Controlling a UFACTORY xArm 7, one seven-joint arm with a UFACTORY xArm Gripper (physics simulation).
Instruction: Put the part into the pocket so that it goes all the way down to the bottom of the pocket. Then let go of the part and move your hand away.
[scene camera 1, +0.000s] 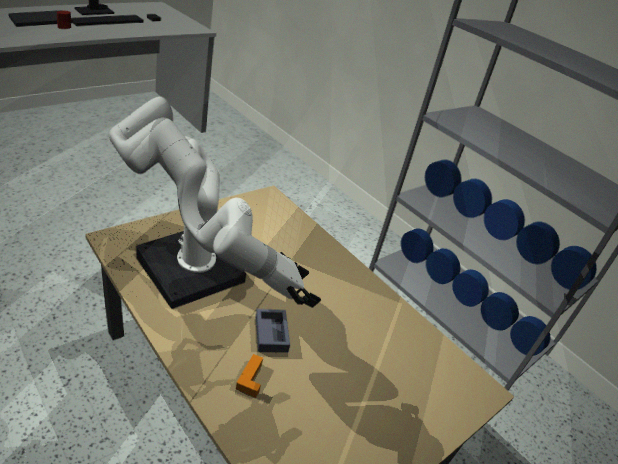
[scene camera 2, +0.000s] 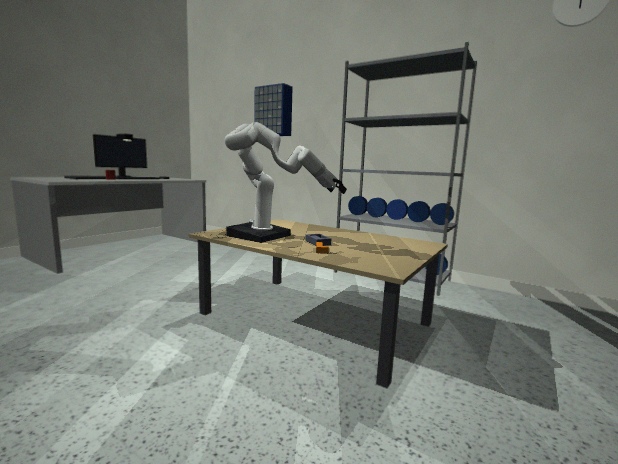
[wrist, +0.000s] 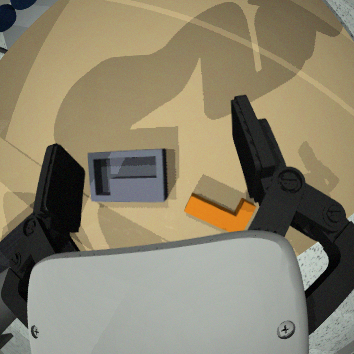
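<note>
An orange L-shaped part rests on the table; a pocket block is also present. My gripper, visible in the wrist view, is open and holds nothing.
</note>
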